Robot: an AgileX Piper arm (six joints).
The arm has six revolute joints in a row. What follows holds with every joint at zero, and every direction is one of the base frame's.
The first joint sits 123 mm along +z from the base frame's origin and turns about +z.
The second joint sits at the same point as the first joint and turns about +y.
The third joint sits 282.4 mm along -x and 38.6 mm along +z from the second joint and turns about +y.
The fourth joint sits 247.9 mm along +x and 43.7 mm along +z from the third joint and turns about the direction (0.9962, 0, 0.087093).
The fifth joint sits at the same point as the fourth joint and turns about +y.
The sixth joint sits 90.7 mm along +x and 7.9 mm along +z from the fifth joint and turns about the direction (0.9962, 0, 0.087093).
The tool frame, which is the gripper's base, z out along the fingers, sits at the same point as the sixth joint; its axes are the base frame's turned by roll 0, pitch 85 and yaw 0 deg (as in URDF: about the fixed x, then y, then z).
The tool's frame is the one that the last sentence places.
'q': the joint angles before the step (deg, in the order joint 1, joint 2, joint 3, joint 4, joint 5, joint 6). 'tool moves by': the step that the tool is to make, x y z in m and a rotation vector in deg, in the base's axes. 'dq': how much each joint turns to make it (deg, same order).
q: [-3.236, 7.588, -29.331, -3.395, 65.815, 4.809]
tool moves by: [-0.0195, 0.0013, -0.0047, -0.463, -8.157, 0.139]
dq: [-0.012, -8.556, 1.172, 0.114, -0.792, -0.093]
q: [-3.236, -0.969, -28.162, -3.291, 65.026, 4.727]
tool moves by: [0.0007, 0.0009, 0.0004, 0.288, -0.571, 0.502]
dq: [0.004, -0.023, 0.087, 0.639, -0.629, -0.222]
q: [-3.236, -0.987, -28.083, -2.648, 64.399, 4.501]
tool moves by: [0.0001, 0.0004, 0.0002, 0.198, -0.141, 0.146]
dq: [-0.026, -0.002, -0.011, 0.278, -0.118, -0.025]
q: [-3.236, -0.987, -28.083, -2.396, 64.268, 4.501]
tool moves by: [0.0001, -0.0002, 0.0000, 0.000, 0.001, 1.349]
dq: [1.339, 0.007, 0.003, 0.009, -0.008, -0.009]
